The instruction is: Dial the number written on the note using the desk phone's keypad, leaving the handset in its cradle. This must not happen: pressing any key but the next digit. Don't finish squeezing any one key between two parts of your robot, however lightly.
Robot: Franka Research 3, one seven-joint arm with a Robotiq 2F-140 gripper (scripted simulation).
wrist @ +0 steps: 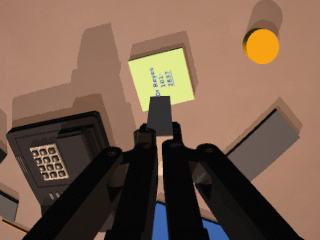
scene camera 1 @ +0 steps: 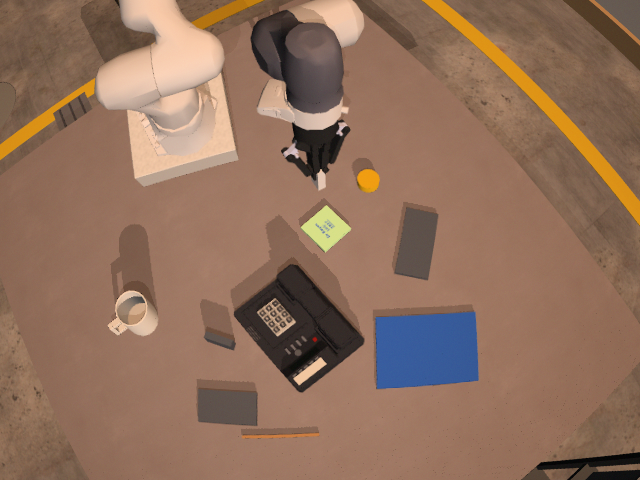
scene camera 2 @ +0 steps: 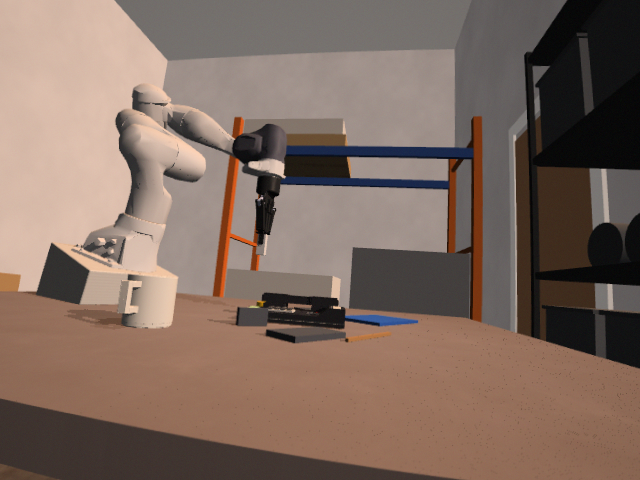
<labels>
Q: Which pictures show the cream mug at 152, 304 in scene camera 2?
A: Scene camera 1 and scene camera 2 only.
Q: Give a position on a grey slab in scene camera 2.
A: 304, 334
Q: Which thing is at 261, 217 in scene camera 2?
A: My gripper.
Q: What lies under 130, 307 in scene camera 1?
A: A cream mug.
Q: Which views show my gripper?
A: The wrist view, scene camera 1 and scene camera 2: all of them.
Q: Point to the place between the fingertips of my gripper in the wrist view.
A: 160, 111
</labels>
